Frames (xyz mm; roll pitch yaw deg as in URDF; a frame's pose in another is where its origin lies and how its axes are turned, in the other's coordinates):
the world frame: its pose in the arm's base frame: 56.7 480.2 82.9 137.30 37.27 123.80
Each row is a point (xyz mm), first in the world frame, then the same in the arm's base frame.
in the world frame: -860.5 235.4 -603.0
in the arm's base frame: 38.5 83.3 1083.7
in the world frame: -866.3 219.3 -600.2
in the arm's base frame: 37.2 67.4 1076.9
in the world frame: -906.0 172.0 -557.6
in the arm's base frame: 71.2 5.9 1050.5
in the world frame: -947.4 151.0 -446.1
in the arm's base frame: 172.0 -36.4 999.0
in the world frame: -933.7 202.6 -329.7
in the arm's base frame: 280.1 12.3 950.5
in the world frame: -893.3 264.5 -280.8
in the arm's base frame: 325.5 85.8 930.8
